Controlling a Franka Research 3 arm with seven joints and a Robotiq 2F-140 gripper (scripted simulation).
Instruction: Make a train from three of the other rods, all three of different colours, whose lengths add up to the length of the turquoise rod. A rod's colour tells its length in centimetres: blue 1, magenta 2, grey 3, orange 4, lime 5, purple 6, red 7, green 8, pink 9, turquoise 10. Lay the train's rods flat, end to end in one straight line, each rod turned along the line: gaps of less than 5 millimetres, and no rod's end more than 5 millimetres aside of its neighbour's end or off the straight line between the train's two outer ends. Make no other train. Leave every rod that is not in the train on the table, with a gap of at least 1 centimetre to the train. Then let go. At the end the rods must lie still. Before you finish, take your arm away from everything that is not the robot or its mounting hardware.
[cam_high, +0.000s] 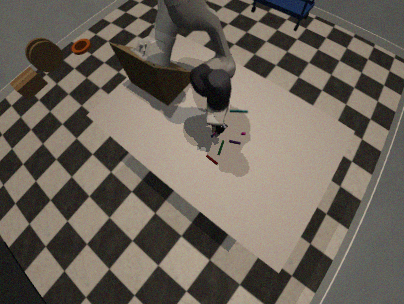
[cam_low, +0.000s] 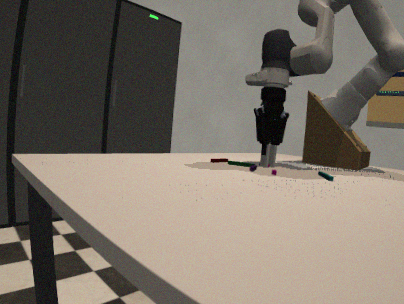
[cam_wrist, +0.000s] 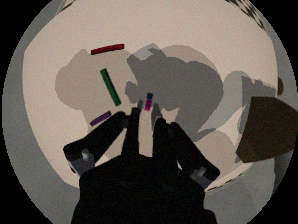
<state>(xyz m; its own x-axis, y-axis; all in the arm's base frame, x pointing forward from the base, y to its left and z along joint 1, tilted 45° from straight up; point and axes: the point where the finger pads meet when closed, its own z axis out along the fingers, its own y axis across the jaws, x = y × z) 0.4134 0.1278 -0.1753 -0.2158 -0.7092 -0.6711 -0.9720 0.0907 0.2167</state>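
Now: hand 2 cm to the left of the blue rod and 3 cm above it. From my hand the other things lie so: purple rod (11 cm ahead, 3 cm to the left, 3 cm below); red rod (8 cm ahead, 12 cm to the right, 3 cm below); green rod (7 cm ahead, 4 cm to the right, 3 cm below).
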